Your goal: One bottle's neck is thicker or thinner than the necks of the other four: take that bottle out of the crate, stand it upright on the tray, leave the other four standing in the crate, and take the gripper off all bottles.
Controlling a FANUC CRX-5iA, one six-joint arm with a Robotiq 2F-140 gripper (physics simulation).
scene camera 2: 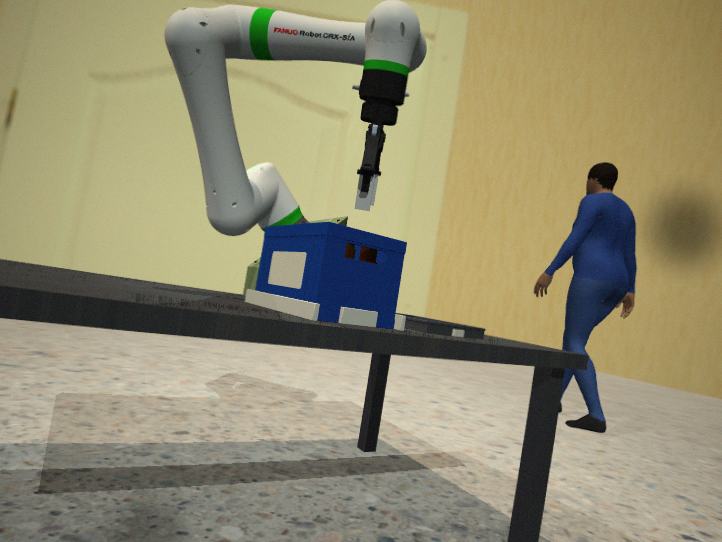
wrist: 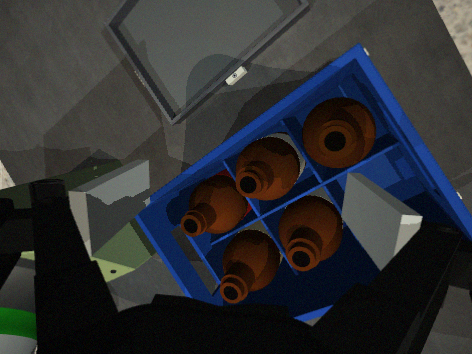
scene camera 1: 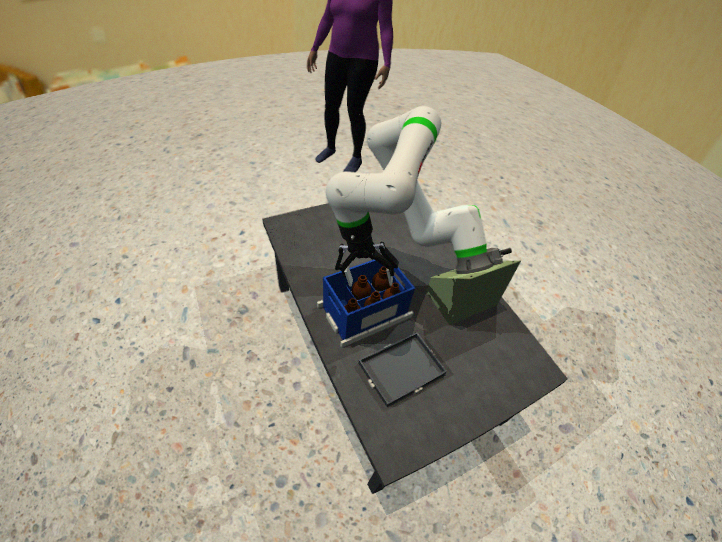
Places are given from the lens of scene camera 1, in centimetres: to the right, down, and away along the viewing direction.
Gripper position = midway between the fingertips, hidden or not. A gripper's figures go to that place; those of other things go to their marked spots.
gripper (scene camera 1: 370,282): 3, 4, 120
tray (scene camera 1: 397,370): 13, 35, 125
